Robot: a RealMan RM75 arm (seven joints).
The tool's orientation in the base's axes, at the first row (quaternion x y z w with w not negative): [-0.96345, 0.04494, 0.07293, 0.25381]
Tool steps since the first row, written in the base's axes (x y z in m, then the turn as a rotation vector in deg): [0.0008, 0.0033, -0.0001, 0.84, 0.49, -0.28]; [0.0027, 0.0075, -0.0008, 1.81, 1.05, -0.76]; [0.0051, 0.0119, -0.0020, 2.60, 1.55, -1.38]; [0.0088, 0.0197, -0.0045, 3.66, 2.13, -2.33]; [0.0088, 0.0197, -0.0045, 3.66, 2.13, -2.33]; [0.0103, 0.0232, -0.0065, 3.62, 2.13, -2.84]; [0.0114, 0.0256, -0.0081, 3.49, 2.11, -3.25]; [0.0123, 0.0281, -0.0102, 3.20, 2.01, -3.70]
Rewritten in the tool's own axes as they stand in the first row. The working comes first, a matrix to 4 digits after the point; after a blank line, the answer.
The tool's axes in the first row as the columns of a matrix, in the base's axes (used below as rounded here):
[0.9853, -0.1236, -0.1177]
[-0.0496, -0.8671, 0.4956]
[-0.1633, -0.4825, -0.8605]

[0.0006, -0.0029, 0.0016, 0.85, -0.39, 0.38]; [0.0024, -0.0065, 0.0041, 1.86, -0.77, 0.96]; [0.0048, -0.0100, 0.0070, 2.71, -1.00, 1.65]; [0.0084, -0.0160, 0.0126, 3.88, -1.18, 2.63]; [0.0084, -0.0160, 0.0126, 3.88, -1.18, 2.63]; [0.0101, -0.0183, 0.0159, 3.92, -0.92, 3.07]; [0.0113, -0.0197, 0.0183, 3.86, -0.69, 3.43]; [0.0124, -0.0210, 0.0213, 3.66, -0.35, 3.80]
